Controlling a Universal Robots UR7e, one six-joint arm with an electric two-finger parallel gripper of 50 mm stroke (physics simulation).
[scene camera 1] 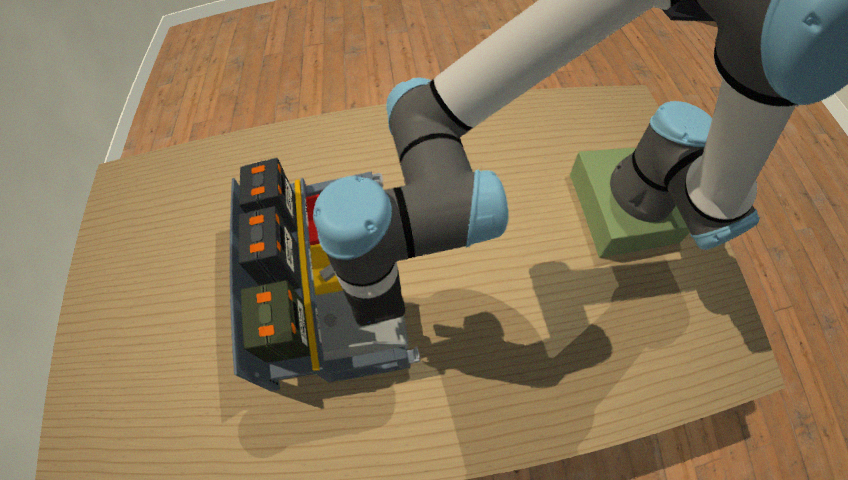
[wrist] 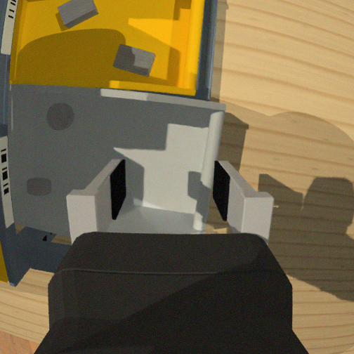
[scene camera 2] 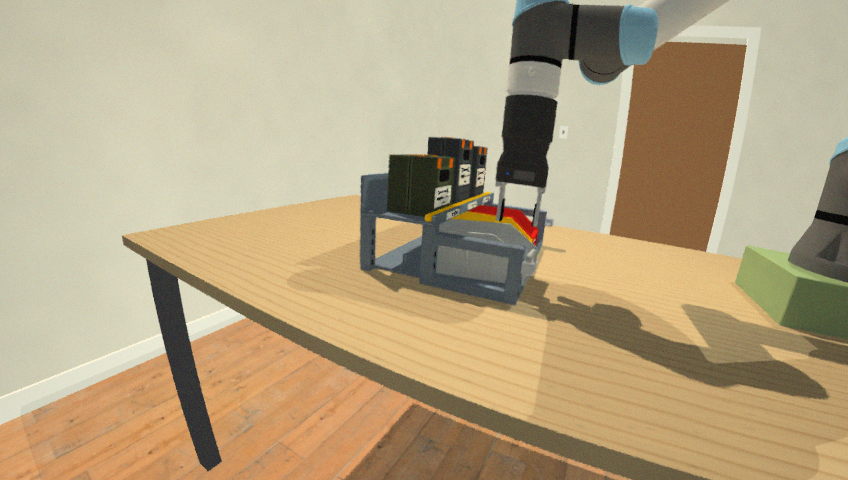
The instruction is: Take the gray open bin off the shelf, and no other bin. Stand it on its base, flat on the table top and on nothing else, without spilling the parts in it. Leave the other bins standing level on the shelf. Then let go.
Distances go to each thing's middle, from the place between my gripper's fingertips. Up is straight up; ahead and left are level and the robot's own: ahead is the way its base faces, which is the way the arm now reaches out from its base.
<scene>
My hand is 5 cm short of the gray open bin [scene camera 2: 451, 261] and 5 cm above it. From my hand the other things lie so: side rail [scene camera 2: 496, 248] 8 cm to the left, 5 cm ahead, 3 cm below; yellow bin [scene camera 1: 320, 260] 10 cm to the right, 7 cm ahead, 6 cm below; yellow strip [scene camera 1: 301, 240] 12 cm ahead, 10 cm to the right.
</scene>
